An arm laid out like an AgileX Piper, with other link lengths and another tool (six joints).
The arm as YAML. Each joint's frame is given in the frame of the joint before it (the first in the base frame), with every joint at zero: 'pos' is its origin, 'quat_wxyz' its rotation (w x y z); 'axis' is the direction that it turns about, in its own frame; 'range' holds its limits. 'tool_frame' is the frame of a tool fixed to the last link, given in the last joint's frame.
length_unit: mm
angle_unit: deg
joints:
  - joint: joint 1
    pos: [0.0, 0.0, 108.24]
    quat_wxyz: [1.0, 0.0, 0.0, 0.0]
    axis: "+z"
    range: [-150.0, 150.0]
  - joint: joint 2
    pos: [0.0, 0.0, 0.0]
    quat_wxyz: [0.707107, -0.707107, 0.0, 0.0]
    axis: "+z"
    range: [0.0, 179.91]
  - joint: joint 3
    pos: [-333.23, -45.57, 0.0]
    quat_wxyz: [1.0, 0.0, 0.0, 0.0]
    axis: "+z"
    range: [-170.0, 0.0]
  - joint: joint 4
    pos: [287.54, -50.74, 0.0]
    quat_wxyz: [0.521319, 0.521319, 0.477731, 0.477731]
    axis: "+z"
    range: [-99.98, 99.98]
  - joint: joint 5
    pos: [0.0, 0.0, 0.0]
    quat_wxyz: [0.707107, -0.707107, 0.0, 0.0]
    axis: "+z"
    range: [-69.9, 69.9]
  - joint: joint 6
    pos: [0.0, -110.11, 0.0]
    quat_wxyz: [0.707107, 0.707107, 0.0, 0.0]
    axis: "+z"
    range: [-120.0, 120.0]
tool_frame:
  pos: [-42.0, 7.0, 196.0]
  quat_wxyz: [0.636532, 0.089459, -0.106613, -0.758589]
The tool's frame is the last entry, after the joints.
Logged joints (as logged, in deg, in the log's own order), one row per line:
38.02 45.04 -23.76 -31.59 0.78 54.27
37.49 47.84 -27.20 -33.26 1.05 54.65
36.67 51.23 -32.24 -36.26 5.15 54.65
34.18 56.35 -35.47 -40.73 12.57 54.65
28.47 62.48 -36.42 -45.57 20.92 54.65
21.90 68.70 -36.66 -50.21 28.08 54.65
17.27 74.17 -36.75 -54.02 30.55 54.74
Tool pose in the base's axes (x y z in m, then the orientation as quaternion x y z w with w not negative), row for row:
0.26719 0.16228 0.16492 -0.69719 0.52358 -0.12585 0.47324
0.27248 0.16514 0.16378 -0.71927 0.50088 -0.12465 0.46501
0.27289 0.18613 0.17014 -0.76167 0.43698 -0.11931 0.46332
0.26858 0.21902 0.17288 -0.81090 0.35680 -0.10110 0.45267
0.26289 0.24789 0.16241 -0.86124 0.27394 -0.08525 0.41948
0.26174 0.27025 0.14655 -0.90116 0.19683 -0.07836 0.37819
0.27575 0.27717 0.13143 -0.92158 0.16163 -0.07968 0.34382
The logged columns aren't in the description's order. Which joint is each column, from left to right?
Columns, left to right: joint 4, joint 2, joint 6, joint 3, joint 1, joint 5.
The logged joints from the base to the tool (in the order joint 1, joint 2, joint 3, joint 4, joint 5, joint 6), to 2 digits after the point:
0.78 45.04 -31.59 38.02 54.27 -23.76
1.05 47.84 -33.26 37.49 54.65 -27.20
5.15 51.23 -36.26 36.67 54.65 -32.24
12.57 56.35 -40.73 34.18 54.65 -35.47
20.92 62.48 -45.57 28.47 54.65 -36.42
28.08 68.70 -50.21 21.90 54.65 -36.66
30.55 74.17 -54.02 17.27 54.74 -36.75

